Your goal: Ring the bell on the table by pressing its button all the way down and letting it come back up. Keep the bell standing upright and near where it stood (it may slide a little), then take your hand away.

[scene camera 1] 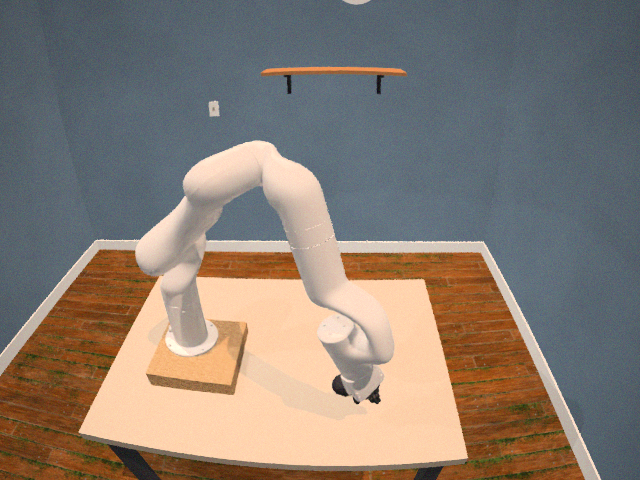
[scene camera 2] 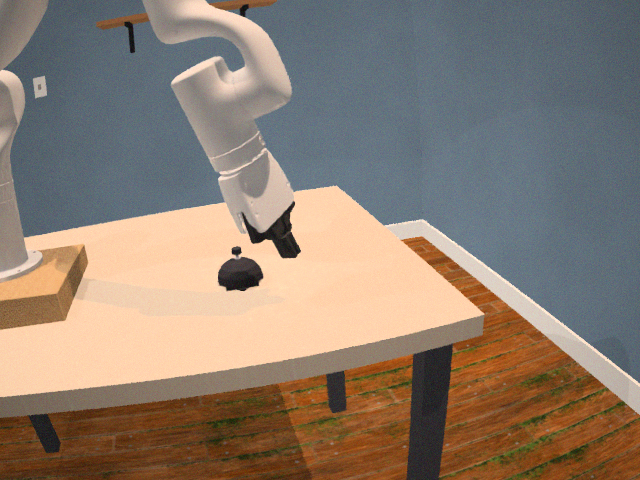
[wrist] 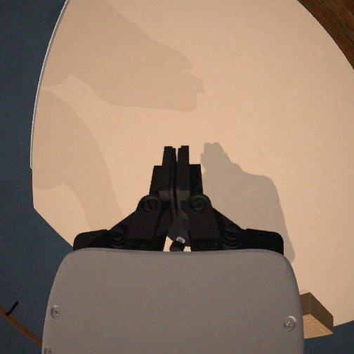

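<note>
The black dome bell stands upright on the table. Its button stands raised on a thin stem above the dome. In the wrist view the bell is mostly hidden behind the fingers and the gripper body. My gripper is shut and empty, tilted, with its fingertips above the table. In scene camera 2 the fingertips are to the right of the bell and apart from it. In scene camera 1 the gripper body partly covers the bell's right side.
The arm's base stands on a wooden block at the left of the table. A wall shelf is on the blue wall behind. The table's right edge lies beyond the gripper.
</note>
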